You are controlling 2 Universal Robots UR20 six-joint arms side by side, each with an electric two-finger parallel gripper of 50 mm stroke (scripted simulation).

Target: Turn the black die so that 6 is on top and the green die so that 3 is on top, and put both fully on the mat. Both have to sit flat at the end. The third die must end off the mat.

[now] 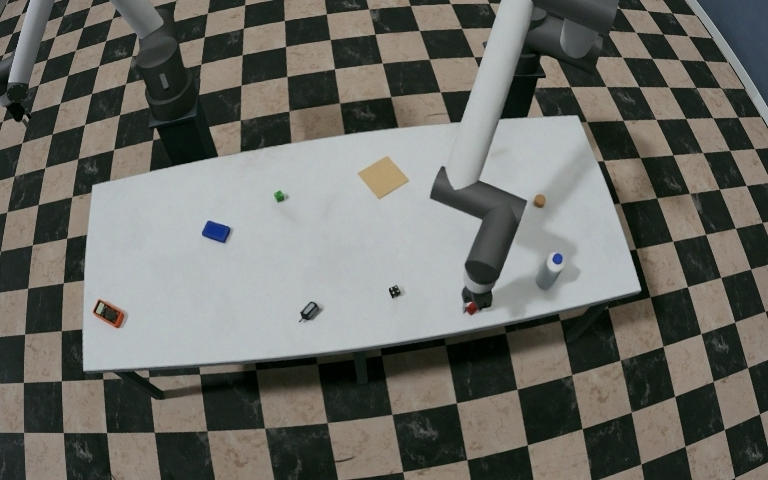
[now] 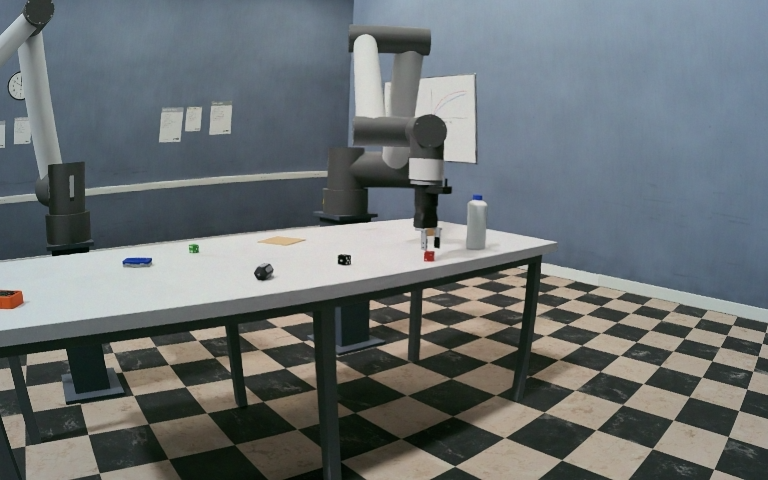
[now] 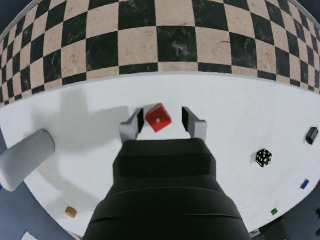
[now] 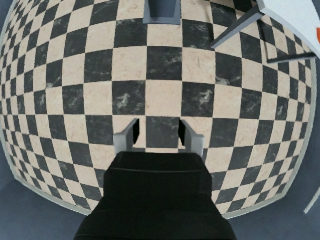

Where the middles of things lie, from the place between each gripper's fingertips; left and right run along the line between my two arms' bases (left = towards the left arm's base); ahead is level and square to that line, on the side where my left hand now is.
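The tan mat (image 1: 382, 177) is 580 mm behind my left gripper (image 2: 430, 249), 210 mm to the right of it and 60 mm below it. As for the white bottle (image 2: 477, 210), my left gripper is now 300 mm to the right of it and 40 mm below it, and also 70 mm past it.
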